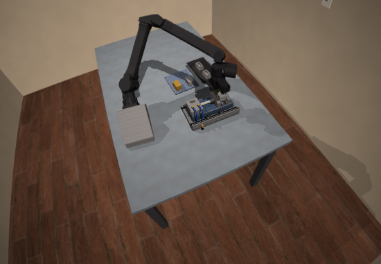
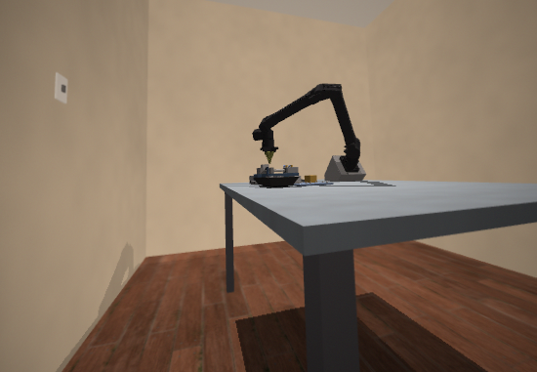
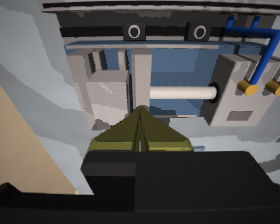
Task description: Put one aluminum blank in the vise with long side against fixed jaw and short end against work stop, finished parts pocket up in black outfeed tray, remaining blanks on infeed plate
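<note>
Right now my hand is 90 mm above the blue vise base and 40 mm past it. Round my hand: yellow brass blank (240 mm to the left, 180 mm behind, 100 mm below).
</note>
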